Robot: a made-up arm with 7 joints.
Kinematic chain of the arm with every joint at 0, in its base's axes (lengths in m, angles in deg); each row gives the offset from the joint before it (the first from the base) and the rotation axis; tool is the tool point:
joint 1: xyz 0 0.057 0 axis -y
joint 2: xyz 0 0.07 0 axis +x
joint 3: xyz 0 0 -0.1 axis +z
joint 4: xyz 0 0 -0.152 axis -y
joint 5: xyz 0 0 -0.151 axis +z
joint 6: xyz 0 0 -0.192 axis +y
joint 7: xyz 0 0 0 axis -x
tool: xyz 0 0 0
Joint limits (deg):
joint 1: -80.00..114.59
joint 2: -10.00..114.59
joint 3: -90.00..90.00
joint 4: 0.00..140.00
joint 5: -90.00..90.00
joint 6: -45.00..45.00
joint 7: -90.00..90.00
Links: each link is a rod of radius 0.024 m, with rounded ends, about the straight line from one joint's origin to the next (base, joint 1, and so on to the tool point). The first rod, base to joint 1, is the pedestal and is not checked.
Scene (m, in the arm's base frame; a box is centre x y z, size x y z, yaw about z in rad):
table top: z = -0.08
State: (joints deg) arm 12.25 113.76 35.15 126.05 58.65 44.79 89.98
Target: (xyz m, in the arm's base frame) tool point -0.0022 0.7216 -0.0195
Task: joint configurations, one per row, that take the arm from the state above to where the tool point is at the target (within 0.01 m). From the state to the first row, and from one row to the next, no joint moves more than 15 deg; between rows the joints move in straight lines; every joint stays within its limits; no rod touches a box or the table.
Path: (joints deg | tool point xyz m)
1: 7.98 110.83 37.16 112.25 58.65 44.79 89.98 | 0.2196 0.1730 0.2556
2: 3.70 107.89 39.17 98.45 58.65 44.79 89.98 | 0.2453 0.2530 0.2823
3: -0.57 104.96 41.18 84.65 58.65 44.79 89.98 | 0.2599 0.3433 0.2880
4: -4.85 102.03 43.20 70.85 58.65 44.79 89.98 | 0.2601 0.4373 0.2719
5: -9.12 99.10 45.21 57.05 58.65 44.79 89.98 | 0.2432 0.5277 0.2355
6: -13.40 96.16 47.22 43.25 58.65 44.79 89.98 | 0.2075 0.6074 0.1822
7: -17.67 93.23 49.23 29.45 58.65 44.79 89.98 | 0.1531 0.6696 0.1176
8: -21.95 90.30 51.24 15.65 58.65 44.79 89.98 | 0.0818 0.7089 0.0481
9: -26.22 87.36 53.25 1.86 58.65 44.79 89.98 | -0.0022 0.7216 -0.0195

